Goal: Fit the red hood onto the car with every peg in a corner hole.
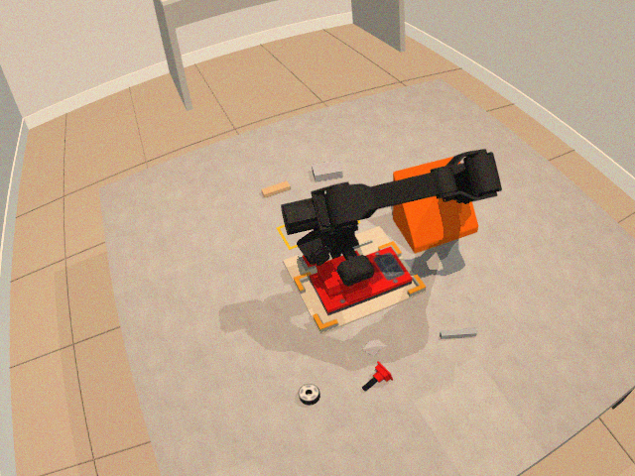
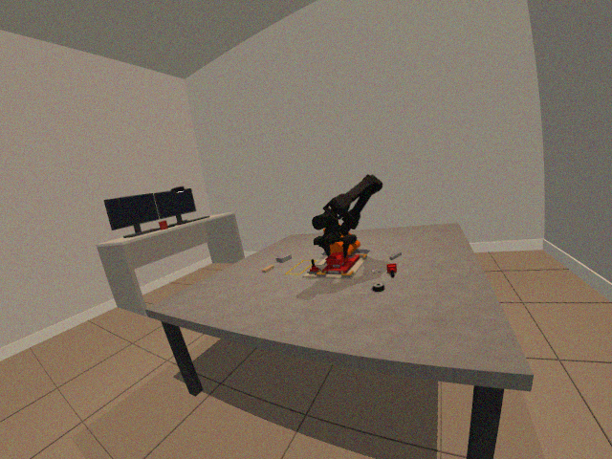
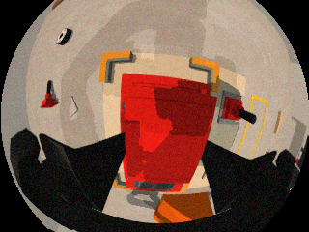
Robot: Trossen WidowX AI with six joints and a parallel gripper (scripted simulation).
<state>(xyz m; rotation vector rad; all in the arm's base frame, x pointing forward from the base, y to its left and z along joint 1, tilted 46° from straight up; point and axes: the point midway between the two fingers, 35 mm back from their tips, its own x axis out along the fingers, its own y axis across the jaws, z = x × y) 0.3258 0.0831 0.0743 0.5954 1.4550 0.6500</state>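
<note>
The light engine block is 1 cm to the left of my gripper tip and 3 cm below it. Round my gripper tip: wheel (16 cm ahead, 23 cm to the left, 5 cm below); red hood (right at my gripper tip); tan block (5 cm ahead, 39 cm to the right, 5 cm below).
</note>
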